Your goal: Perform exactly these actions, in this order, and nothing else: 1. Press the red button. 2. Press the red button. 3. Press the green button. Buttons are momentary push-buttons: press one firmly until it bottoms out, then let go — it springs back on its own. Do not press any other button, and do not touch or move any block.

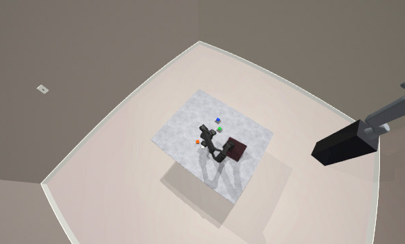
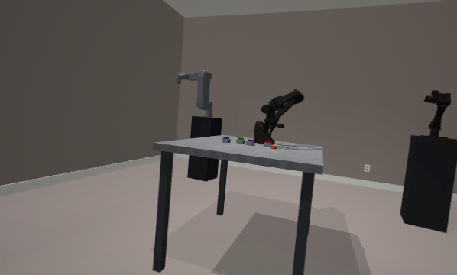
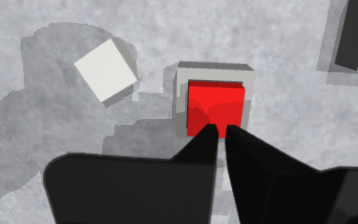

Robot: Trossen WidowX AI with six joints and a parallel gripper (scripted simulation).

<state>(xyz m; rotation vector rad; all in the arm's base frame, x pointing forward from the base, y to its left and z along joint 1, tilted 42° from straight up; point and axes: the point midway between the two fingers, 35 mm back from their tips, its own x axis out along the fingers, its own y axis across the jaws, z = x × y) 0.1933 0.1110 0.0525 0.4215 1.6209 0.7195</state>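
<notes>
Right now the red button is 40 mm below my gripper tip. The rest, counted from my gripper tip: orange block: 90 mm ahead, 70 mm to the left, 60 mm below; then purple button: 60 mm ahead, 100 mm to the right, 40 mm below; then white block: 10 mm ahead, 70 mm to the left, 60 mm below.
</notes>
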